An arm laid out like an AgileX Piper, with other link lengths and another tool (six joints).
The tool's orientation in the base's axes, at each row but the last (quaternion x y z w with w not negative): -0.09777 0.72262 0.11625 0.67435; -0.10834 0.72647 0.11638 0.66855; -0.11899 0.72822 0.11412 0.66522; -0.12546 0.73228 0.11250 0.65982; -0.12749 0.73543 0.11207 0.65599; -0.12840 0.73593 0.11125 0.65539; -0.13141 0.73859 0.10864 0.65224; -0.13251 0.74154 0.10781 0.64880; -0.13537 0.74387 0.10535 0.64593; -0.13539 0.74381 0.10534 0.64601; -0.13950 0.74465 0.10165 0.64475; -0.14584 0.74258 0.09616 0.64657
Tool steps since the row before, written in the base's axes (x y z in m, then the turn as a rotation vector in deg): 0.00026 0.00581 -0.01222 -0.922 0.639 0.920; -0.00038 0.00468 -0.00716 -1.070 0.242 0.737; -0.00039 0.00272 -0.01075 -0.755 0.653 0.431; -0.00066 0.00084 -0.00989 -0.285 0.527 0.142; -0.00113 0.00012 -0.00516 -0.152 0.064 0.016; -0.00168 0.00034 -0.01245 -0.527 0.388 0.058; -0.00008 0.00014 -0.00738 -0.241 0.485 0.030; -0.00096 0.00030 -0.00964 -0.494 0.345 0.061; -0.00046 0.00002 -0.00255 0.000 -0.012 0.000; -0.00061 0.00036 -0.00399 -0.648 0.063 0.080; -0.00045 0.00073 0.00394 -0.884 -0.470 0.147; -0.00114 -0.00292 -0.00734 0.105 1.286 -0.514
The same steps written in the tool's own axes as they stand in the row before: 0.01226 0.00502 0.00277 -0.842 0.918 -0.744; 0.00716 0.00439 0.00168 -0.647 0.583 -0.995; 0.01068 0.00261 0.00147 -0.378 0.866 -0.537; 0.00987 0.00102 0.00069 -0.132 0.592 -0.108; 0.00524 0.00050 -0.00043 -0.002 0.111 -0.123; 0.01253 0.00094 -0.00001 -0.017 0.542 -0.371; 0.00732 0.00024 0.00090 -0.028 0.537 -0.068; 0.00965 0.00072 0.00050 -0.019 0.490 -0.355; 0.00258 0.00022 -0.00006 0.001 -0.011 -0.004; 0.00400 0.00062 0.00012 0.000 0.277 -0.595; -0.00389 0.00073 -0.00076 0.005 -0.147 -1.001; 0.00766 -0.00202 -0.00096 0.377 1.195 0.599
